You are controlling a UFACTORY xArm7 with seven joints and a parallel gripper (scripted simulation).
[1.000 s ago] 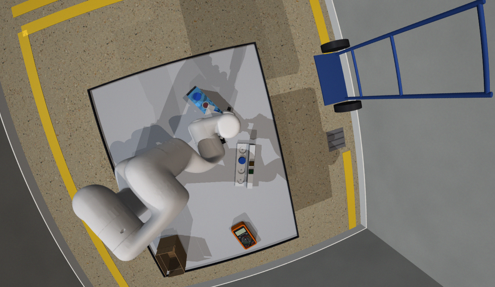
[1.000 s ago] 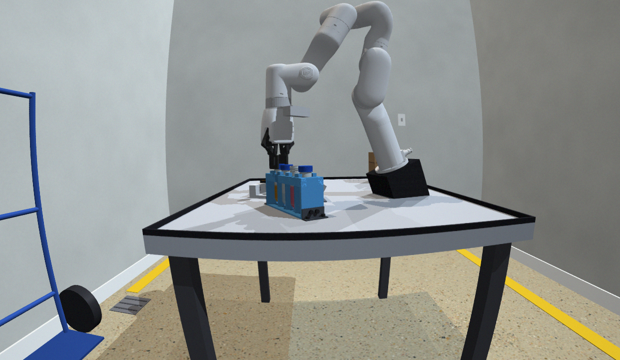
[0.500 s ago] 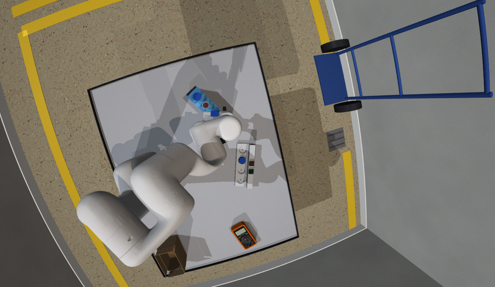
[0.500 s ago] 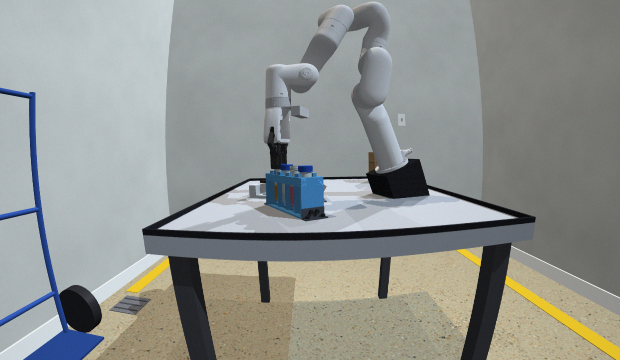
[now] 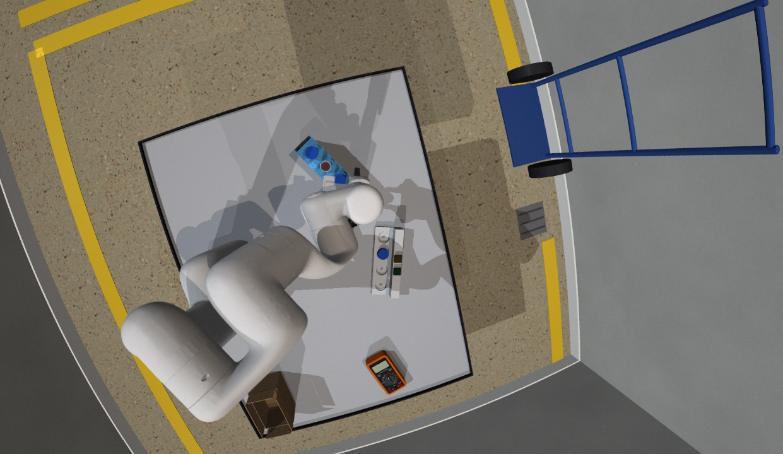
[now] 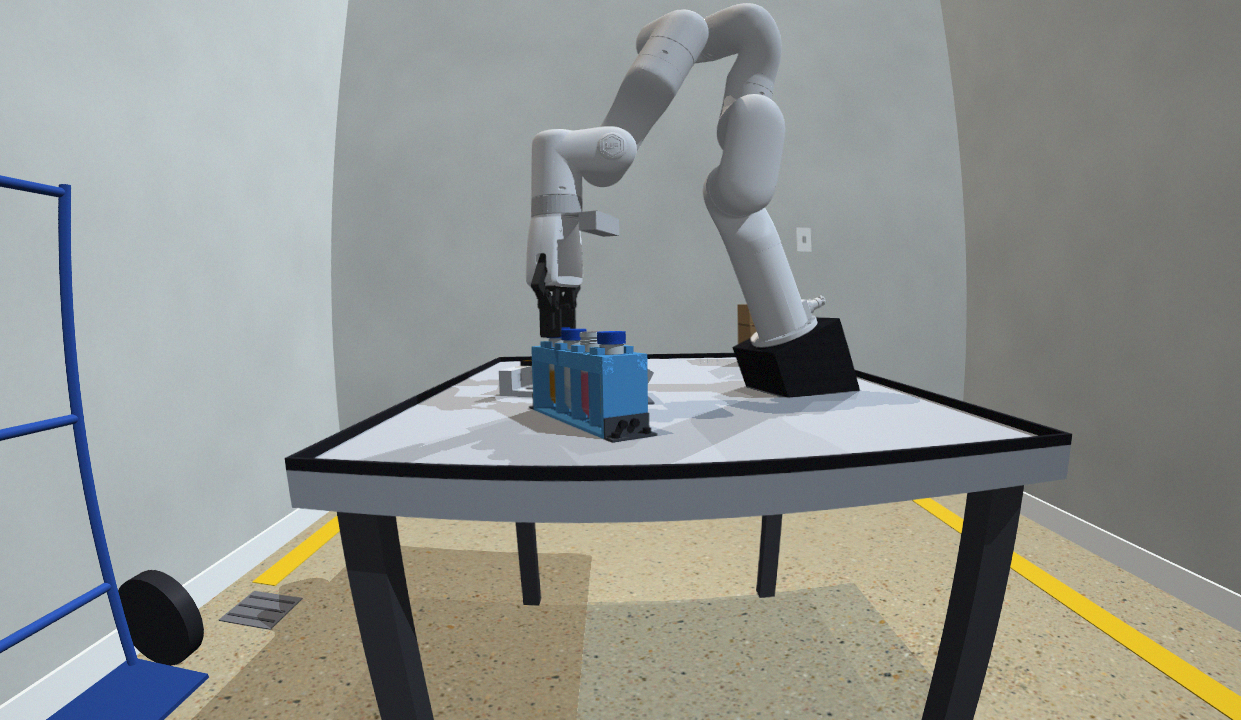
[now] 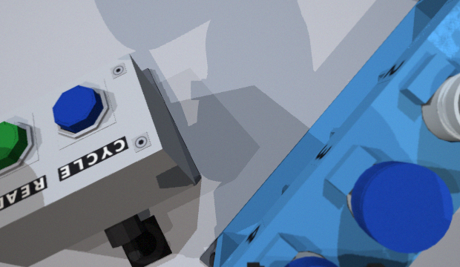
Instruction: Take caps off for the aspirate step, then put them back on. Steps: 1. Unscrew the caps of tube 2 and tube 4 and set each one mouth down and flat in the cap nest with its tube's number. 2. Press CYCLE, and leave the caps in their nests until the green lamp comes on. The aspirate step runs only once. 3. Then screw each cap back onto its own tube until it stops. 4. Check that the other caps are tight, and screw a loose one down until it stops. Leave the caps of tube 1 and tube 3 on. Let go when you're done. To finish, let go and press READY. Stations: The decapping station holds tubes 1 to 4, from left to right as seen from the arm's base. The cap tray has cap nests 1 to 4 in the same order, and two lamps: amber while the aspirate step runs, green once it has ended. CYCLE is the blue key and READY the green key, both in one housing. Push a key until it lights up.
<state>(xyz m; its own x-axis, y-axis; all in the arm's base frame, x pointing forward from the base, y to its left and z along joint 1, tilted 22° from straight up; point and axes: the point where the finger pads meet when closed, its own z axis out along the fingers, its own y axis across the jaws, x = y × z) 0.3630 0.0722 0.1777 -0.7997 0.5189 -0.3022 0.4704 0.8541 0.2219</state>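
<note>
The threaded tube neck lies 10 mm below my hand. From my hand the other things lie so: key housing (110 mm behind, 80 mm to the right, 80 mm below); then blue cycle key (130 mm behind, 60 mm to the right, 60 mm below); then green ready key (130 mm behind, 100 mm to the right, 60 mm below).
</note>
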